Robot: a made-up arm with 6 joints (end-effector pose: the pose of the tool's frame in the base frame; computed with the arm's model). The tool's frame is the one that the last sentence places. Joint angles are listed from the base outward.
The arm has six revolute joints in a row. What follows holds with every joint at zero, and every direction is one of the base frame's. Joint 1 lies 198 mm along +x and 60 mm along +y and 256 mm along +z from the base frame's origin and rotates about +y. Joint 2 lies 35 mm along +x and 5 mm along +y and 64 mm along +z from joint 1 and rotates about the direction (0.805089, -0.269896, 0.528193). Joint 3 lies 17 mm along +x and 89 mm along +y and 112 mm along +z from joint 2 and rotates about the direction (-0.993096, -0.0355, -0.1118). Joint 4 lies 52 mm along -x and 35 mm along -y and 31 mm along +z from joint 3 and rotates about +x. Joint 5 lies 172 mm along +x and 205 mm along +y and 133 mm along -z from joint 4 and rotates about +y. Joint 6 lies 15 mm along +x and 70 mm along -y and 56 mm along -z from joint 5 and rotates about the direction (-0.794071, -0.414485, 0.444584). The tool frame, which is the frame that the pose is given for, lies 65 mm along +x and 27 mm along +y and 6 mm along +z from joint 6; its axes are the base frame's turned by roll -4.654, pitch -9.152 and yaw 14.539 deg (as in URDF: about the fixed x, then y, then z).
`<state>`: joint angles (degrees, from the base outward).
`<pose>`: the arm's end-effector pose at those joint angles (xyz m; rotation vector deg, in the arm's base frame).
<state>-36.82 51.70 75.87 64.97 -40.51 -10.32</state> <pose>0.1247 0.2700 0.5936 36.05 -103.11 28.34</pose>
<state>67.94 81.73 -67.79 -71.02 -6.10 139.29</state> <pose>0.4505 0.3074 0.3781 -42.78 -66.85 39.84</pose>
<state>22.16 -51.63 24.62 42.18 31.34 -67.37</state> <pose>0.3890 0.1264 0.0212 15.03 46.51 -76.85</pose>
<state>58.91 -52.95 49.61 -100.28 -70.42 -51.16</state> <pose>0.5277 0.0054 0.1554 -83.21 82.59 119.89</pose>
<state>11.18 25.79 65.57 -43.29 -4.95 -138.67</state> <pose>0.4707 -0.1052 0.3495 28.96 -9.45 -49.13</pose>
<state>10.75 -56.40 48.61 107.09 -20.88 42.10</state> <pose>0.6228 0.2728 0.1729 -46.11 -26.31 -2.99</pose>
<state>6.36 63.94 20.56 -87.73 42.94 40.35</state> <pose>0.4668 -0.0226 0.2568 -81.96 7.45 34.59</pose>
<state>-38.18 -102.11 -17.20 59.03 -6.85 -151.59</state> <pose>0.6102 0.0018 0.3683 151.93 -41.16 -32.25</pose>
